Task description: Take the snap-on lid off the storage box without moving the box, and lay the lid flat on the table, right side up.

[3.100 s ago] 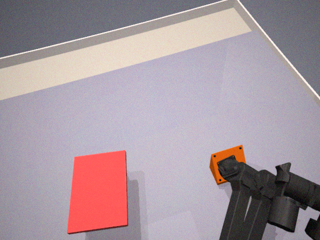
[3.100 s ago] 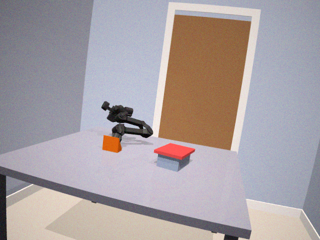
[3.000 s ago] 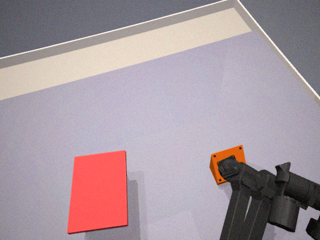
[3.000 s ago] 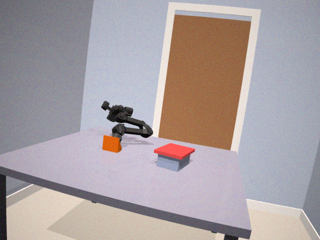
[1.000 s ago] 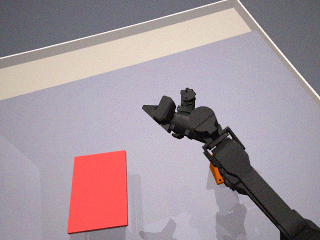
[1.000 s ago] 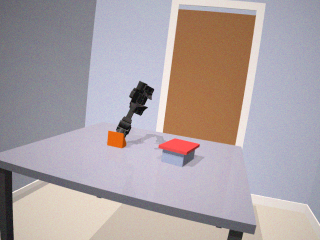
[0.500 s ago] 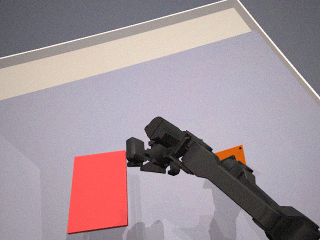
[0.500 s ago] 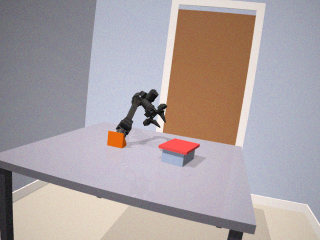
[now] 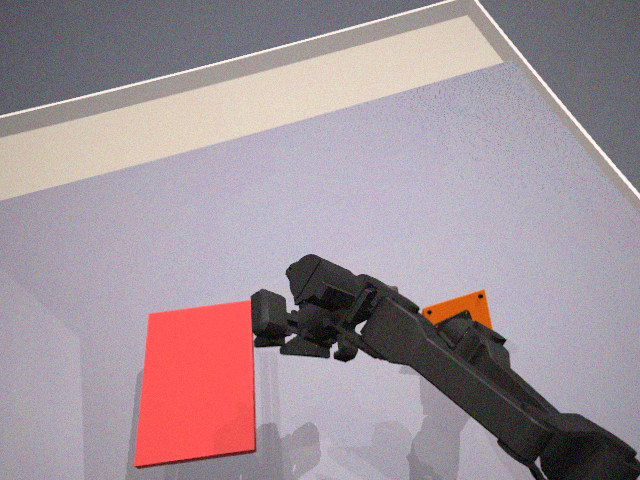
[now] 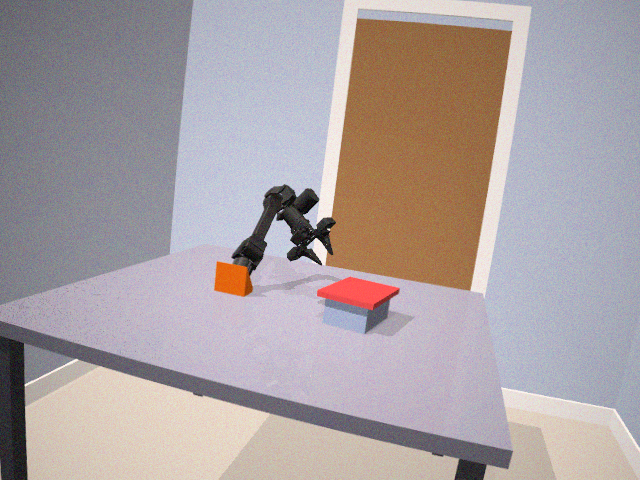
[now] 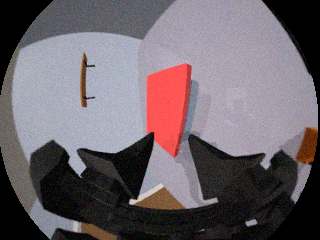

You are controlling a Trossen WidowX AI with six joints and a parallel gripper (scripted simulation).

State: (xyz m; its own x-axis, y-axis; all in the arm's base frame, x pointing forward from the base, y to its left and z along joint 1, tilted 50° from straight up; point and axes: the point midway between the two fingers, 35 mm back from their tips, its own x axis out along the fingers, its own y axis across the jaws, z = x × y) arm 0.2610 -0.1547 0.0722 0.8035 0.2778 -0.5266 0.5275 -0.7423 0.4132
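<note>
The red lid lies 120 mm ahead of my gripper tip, 30 mm to the right of it and 70 mm below it. Also, from my gripper tip: storage box (120 mm ahead, 30 mm to the right, 120 mm below).
</note>
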